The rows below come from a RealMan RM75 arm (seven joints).
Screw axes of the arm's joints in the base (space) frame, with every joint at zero. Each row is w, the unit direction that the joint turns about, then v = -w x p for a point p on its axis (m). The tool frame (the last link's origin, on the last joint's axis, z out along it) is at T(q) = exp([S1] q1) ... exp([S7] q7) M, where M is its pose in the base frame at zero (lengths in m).
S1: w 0 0 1 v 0.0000 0.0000 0.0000
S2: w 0 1 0 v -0.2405 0.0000 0.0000
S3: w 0 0 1 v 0.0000 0.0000 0.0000
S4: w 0 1 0 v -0.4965 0.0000 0.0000
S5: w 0 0 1 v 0.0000 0.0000 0.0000
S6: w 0 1 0 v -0.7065 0.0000 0.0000
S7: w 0 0 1 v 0.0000 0.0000 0.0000
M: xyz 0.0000 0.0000 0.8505 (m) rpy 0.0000 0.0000 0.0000 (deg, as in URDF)
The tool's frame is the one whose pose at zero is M.
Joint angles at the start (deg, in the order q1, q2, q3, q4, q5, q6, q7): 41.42 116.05 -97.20 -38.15 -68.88 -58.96 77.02
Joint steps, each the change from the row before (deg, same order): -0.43 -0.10 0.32 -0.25 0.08 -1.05 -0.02; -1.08 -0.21 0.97 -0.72 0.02 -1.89 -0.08; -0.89 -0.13 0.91 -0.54 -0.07 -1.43 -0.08; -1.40 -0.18 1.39 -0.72 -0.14 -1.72 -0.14; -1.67 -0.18 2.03 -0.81 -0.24 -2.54 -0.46
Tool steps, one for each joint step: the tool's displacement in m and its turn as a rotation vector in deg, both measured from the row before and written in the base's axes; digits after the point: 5 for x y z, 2 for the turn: 0.00071 -0.00202 0.00188 -0.49 0.61 0.16; 0.00216 -0.00317 0.00509 -0.49 1.27 0.16; 0.00214 -0.00228 0.00422 -0.24 0.99 0.04; 0.00455 -0.00271 0.00630 0.01 1.27 -0.26; 0.00528 -0.00370 0.00858 0.10 1.72 0.07
